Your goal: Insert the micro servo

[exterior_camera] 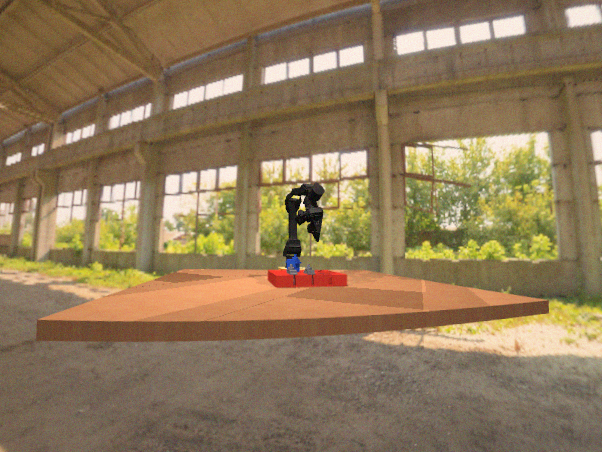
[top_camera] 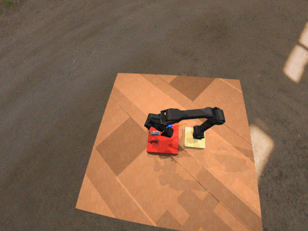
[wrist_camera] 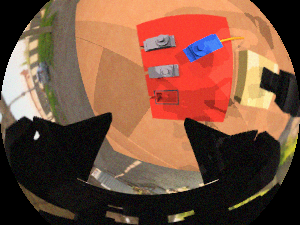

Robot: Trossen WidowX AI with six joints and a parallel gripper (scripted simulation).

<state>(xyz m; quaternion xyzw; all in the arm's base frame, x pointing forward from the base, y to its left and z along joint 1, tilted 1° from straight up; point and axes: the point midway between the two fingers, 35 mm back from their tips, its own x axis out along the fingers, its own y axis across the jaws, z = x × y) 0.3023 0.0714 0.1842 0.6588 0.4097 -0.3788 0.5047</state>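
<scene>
Right now my gripper tip is 9 cm past the red deck, 5 cm to the left of it and 18 cm above it.
</scene>
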